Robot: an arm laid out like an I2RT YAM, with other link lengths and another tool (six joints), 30 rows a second.
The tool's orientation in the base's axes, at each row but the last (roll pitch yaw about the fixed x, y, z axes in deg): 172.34, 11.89, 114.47; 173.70, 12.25, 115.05; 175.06, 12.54, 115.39; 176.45, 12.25, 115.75
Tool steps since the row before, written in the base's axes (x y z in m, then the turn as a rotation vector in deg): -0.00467, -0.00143, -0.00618, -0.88, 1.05, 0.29; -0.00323, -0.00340, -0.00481, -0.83, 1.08, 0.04; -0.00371, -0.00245, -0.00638, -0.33, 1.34, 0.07; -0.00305, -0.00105, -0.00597, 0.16, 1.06, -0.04
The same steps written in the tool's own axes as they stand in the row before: 0.00189, -0.00559, 0.00522, 1.23, -0.29, -0.60; -0.00065, -0.00490, 0.00455, 1.29, -0.26, -0.35; 0.00078, -0.00493, 0.00596, 1.30, 0.31, -0.34; 0.00164, -0.00355, 0.00554, 0.87, 0.61, -0.11
